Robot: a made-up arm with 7 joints.
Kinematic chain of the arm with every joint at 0, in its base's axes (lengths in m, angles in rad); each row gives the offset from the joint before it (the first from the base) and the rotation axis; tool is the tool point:
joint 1: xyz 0 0 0 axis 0 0.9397 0.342
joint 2: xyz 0 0 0 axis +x
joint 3: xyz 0 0 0 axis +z
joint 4: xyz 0.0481 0 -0.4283 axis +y
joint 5: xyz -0.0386 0 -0.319 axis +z
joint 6: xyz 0 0 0 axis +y
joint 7: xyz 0 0 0 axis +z
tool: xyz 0 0 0
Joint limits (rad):
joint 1: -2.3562..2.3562
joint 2: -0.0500..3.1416
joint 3: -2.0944..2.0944
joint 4: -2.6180..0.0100
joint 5: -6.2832..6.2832
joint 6: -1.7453..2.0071
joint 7: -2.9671..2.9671
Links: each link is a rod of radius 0.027 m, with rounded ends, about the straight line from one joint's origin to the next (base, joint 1, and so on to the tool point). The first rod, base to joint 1, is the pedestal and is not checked.
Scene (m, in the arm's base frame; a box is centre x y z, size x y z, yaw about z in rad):
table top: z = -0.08
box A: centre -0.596 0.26 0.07 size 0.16 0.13 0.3 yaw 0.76
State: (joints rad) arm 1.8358 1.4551 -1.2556 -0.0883 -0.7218 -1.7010 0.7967
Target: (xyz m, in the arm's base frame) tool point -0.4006 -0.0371 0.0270
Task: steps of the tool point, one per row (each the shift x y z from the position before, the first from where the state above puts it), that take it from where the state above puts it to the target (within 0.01 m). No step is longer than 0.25 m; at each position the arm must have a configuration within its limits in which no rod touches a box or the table.
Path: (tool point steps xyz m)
1: -0.1607 -0.1589 0.0353
2: -0.0984 -0.2095 0.0309
3: -0.0254 -0.2348 0.0131
4: 0.0472 -0.2317 -0.0161
5: 0.1090 -0.2014 -0.0519
6: 0.1513 -0.1489 -0.0881
7: -0.0661 0.0915 -0.0012
8: -0.0513 0.1109 -0.0299
9: -0.0228 0.1232 -0.0510
10: 0.0162 0.1248 -0.0608
11: 0.0586 0.1124 -0.0569

